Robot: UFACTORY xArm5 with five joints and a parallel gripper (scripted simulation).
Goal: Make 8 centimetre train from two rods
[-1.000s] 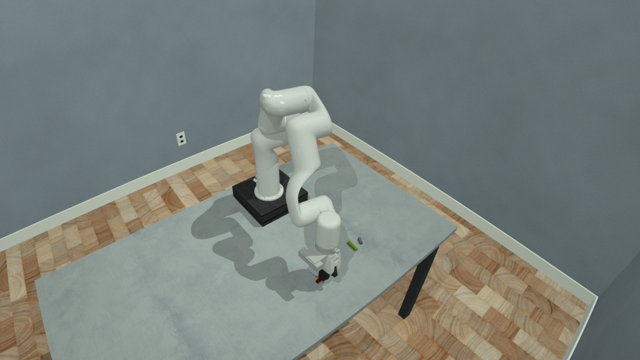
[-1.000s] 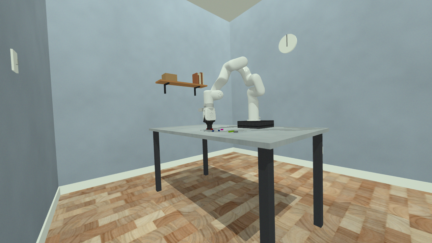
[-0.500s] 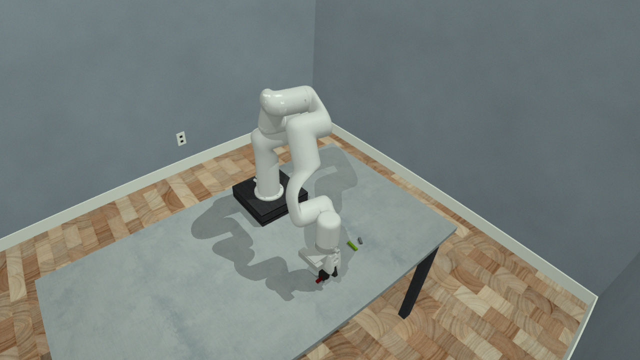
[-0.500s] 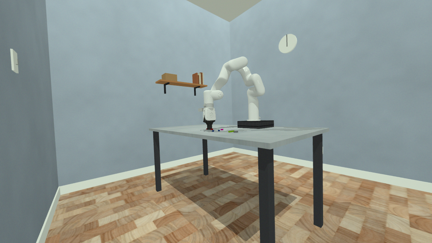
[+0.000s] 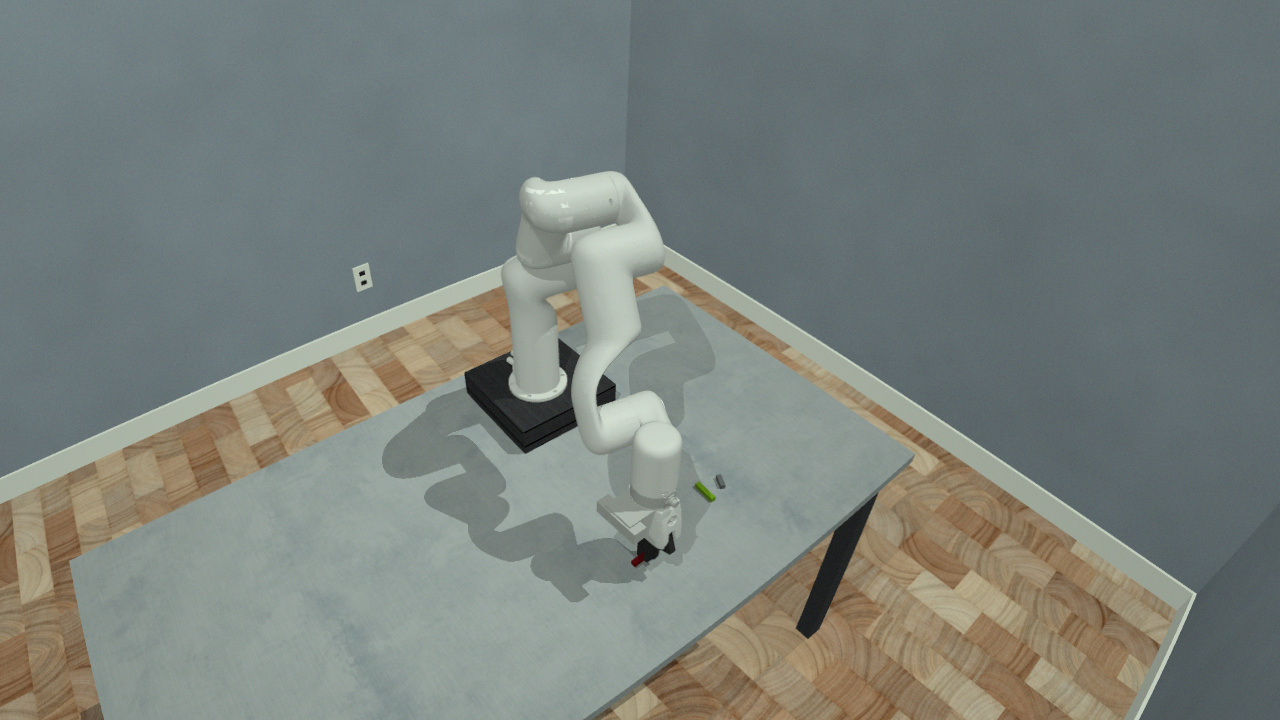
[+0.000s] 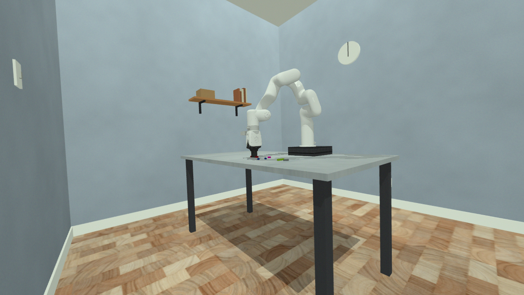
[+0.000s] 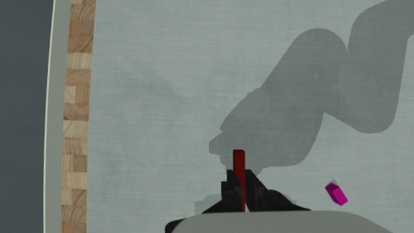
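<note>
Right now the red rod is 20 mm below my hand. The rest, counted from my hand: lime rod 200 mm to the left, 30 mm below, 20 mm behind; then magenta rod 110 mm behind, 30 mm to the left, 30 mm below; then grey rod 240 mm to the left, 30 mm below, 20 mm behind.
</note>
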